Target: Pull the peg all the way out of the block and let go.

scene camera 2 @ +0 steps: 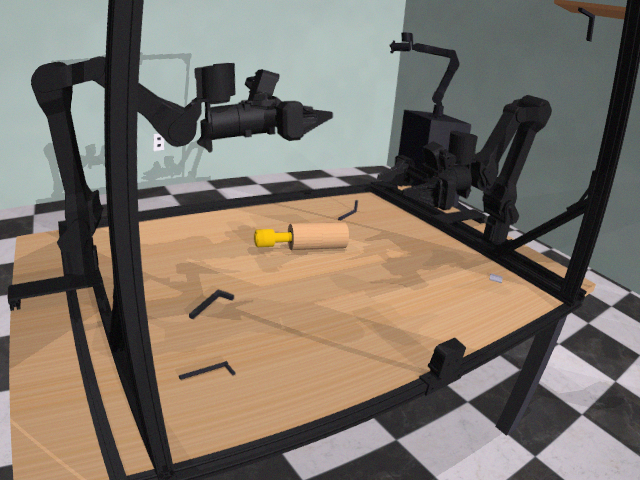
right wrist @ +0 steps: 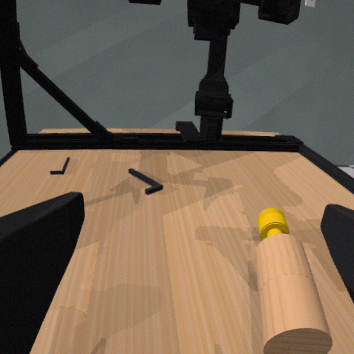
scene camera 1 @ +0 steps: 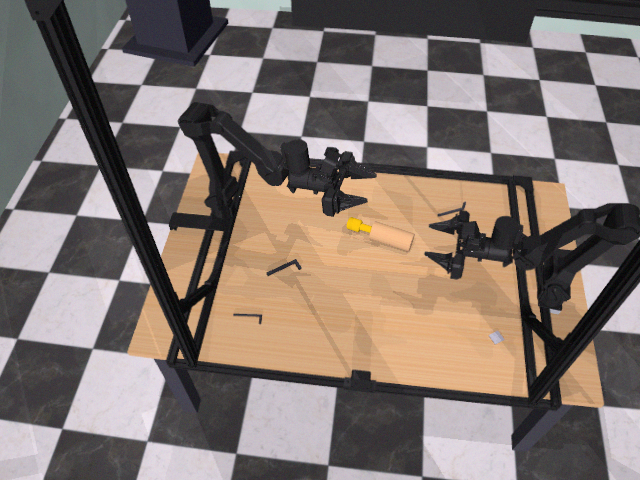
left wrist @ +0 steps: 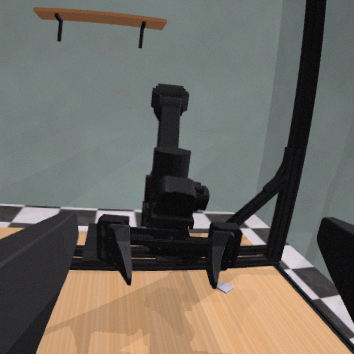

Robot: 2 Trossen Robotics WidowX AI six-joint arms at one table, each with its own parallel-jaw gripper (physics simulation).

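Seen in the pictures: left gripper, fingertip midpoint: [scene camera 2: 322, 111] [scene camera 1: 372, 188] [left wrist: 202, 227]; right gripper, fingertip midpoint: [scene camera 2: 389, 184] [right wrist: 207, 211] [scene camera 1: 426, 239] [left wrist: 172, 284]; left arm's base, link origin: [scene camera 2: 81, 270] [right wrist: 209, 137] [scene camera 1: 223, 212]; right arm's base, link origin: [scene camera 2: 494, 239] [scene camera 1: 549, 298].
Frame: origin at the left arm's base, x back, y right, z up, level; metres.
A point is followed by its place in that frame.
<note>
A round wooden block [scene camera 1: 391, 236] @(x -0.512, y -0.037, z 0.031 m) [scene camera 2: 319, 236] @(x -0.504, y -0.029, z 0.019 m) [right wrist: 290, 290] @(x -0.533, y -0.044, z 0.035 m) lies on its side on the table. A yellow peg [scene camera 1: 354, 224] @(x -0.398, y -0.055, z 0.022 m) [scene camera 2: 265, 238] @(x -0.392, y -0.049, z 0.015 m) [right wrist: 272, 222] @(x -0.413, y -0.058, z 0.024 m) sticks out of the block's left end in both scene views; its wide head and part of its thin shaft show, and the rest is hidden inside the block. My left gripper [scene camera 1: 371, 187] @(x -0.454, y 0.036, z 0.295 m) is open and empty, raised well above the table on the peg's side. My right gripper [scene camera 1: 428, 239] @(x -0.611, y 0.042, z 0.156 m) [right wrist: 207, 211] @(x -0.611, y 0.042, z 0.156 m) is open and empty, low beyond the block's other end. Neither gripper touches the peg or the block.
Black hex keys [scene camera 1: 283, 266] @(x -0.238, y 0.126, z -0.012 m) [scene camera 1: 248, 315] @(x -0.201, y 0.304, z -0.014 m) [scene camera 1: 452, 210] @(x -0.667, y -0.225, z -0.012 m) lie on the table [scene camera 1: 310, 330] @(x -0.373, y 0.295, z -0.019 m). A small grey tile [scene camera 1: 496, 337] @(x -0.851, y 0.173, z -0.017 m) [scene camera 2: 495, 278] @(x -0.846, y 0.175, z -0.016 m) [left wrist: 225, 287] @(x -0.846, y 0.174, z -0.016 m) lies at the right. A black frame with posts [scene camera 1: 111, 170] @(x -0.124, y 0.484, z 0.701 m) surrounds the table, with a small box [scene camera 1: 360, 379] @(x -0.539, y 0.412, z 0.034 m) [scene camera 2: 447, 359] @(x -0.523, y 0.416, z 0.023 m) on its front rail.
</note>
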